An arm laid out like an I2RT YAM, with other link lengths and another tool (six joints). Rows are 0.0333 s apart.
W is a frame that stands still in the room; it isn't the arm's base.
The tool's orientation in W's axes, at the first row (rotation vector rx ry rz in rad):
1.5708 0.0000 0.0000
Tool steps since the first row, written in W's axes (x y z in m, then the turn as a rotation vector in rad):
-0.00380 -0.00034 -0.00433 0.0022 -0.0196 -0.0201
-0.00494 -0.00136 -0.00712 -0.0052 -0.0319 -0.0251
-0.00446 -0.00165 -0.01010 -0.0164 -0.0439 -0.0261
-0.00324 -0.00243 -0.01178 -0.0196 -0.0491 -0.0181
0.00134 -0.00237 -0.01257 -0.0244 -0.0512 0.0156
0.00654 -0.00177 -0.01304 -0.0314 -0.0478 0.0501
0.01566 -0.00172 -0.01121 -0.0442 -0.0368 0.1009
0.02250 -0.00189 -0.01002 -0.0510 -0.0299 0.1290
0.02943 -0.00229 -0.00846 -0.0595 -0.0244 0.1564
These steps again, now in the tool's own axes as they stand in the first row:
-0.00380 -0.00433 0.00034 0.0022 -0.0201 0.0196
-0.00494 -0.00712 0.00136 -0.0052 -0.0251 0.0319
-0.00446 -0.01010 0.00165 -0.0164 -0.0261 0.0439
-0.00324 -0.01178 0.00243 -0.0196 -0.0181 0.0491
0.00134 -0.01257 0.00237 -0.0244 0.0156 0.0512
0.00654 -0.01304 0.00177 -0.0314 0.0501 0.0478
0.01566 -0.01121 0.00172 -0.0442 0.1009 0.0368
0.02250 -0.01002 0.00189 -0.0510 0.1290 0.0299
0.02943 -0.00846 0.00229 -0.0595 0.1564 0.0244

